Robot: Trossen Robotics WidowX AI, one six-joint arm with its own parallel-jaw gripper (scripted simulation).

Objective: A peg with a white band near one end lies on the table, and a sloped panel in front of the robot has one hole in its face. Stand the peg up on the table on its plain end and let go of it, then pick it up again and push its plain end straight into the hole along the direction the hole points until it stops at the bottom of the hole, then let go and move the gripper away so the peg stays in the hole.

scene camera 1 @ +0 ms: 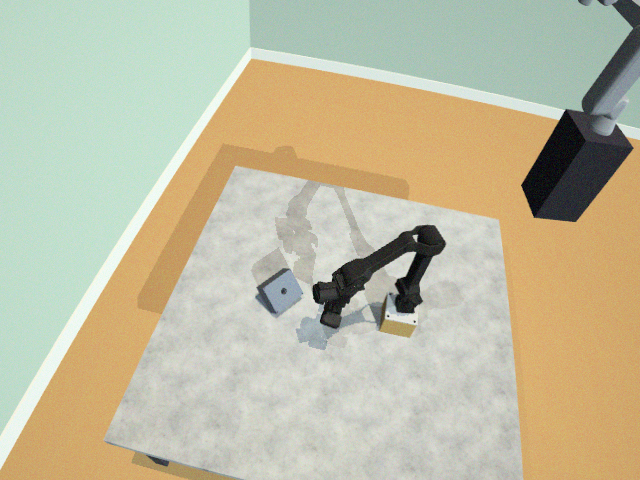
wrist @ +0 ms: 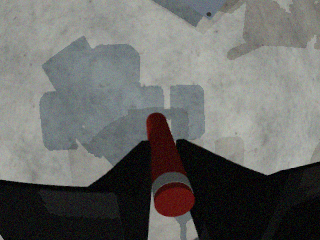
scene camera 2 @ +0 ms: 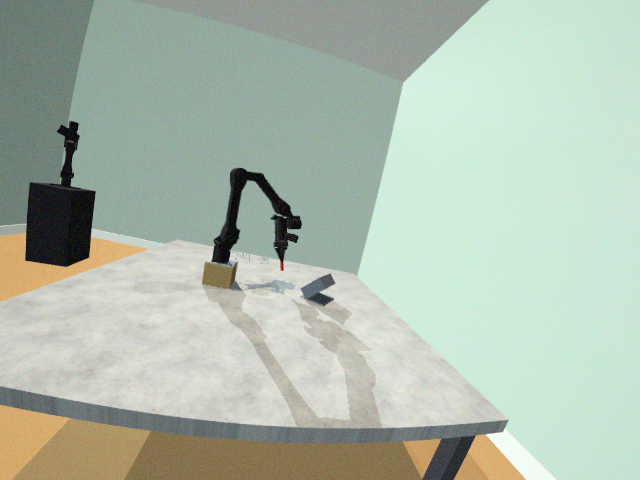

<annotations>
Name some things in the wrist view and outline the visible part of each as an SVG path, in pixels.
The gripper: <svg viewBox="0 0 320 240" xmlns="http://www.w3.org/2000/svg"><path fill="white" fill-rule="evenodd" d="M151 140L141 140L111 171L97 179L96 183L89 184L89 187L75 187L75 185L73 187L65 187L65 185L40 185L0 180L1 237L4 240L148 240L149 208L151 208L152 195ZM176 139L177 152L179 152L181 163L184 165L193 195L195 195L195 203L189 209L189 213L191 213L199 240L320 240L319 161L308 165L300 165L297 168L283 169L283 171L277 171L272 173L272 175L265 175L265 173L263 175L259 171L255 172L251 168L248 169L243 167L243 165L237 165L232 160L225 160L224 157L216 155L215 152L209 152L207 149L201 148L200 145L191 143L191 141Z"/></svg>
A red peg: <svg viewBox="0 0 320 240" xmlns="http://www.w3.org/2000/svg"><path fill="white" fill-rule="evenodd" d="M153 113L147 120L148 140L151 140L153 203L155 203L156 211L161 216L184 215L193 207L195 195L193 195L191 184L189 184L187 173L185 173L184 165L181 163L179 152L177 152L175 141L173 141L165 117L161 113Z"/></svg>
</annotations>
